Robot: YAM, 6 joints.
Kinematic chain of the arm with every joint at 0, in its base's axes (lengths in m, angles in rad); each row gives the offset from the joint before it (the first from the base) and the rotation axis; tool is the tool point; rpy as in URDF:
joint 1: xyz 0 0 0.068 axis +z
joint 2: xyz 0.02 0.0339 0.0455 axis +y
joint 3: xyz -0.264 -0.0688 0 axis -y
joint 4: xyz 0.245 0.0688 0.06 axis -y
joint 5: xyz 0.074 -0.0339 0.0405 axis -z
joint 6: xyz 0.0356 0 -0.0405 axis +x
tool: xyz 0 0 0 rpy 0 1.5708 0
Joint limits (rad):
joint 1: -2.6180..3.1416
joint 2: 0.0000..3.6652
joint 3: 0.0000..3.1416
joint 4: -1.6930..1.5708
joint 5: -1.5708..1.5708
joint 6: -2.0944..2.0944
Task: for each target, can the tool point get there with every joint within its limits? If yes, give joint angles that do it. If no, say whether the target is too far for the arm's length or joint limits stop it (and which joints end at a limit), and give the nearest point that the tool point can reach.
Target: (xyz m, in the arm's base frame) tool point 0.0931 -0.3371 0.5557
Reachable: yes | joints 1.9160 0.5956 2.1936 0.9972 -0.8377 -0.9121
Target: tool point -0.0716 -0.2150 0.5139
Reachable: yes | joints 1.1068 0.5398 2.2804 -1.3574 1.1302 1.1672
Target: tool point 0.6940 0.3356 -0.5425
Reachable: no: too far | nearest point 0.4538 0.2194 -0.2748 | short by 0.378 m
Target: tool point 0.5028 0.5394 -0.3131
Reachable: no: too far | nearest point 0.3808 0.4086 -0.2053 | short by 0.209 m
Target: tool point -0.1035 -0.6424 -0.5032
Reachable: no: too far | nearest point -0.0763 -0.4735 -0.2970 | short by 0.268 m
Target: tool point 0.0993 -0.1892 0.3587
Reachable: yes | joints -1.2257 0.9605 0.8697 -0.0021 -0.9754 1.1336
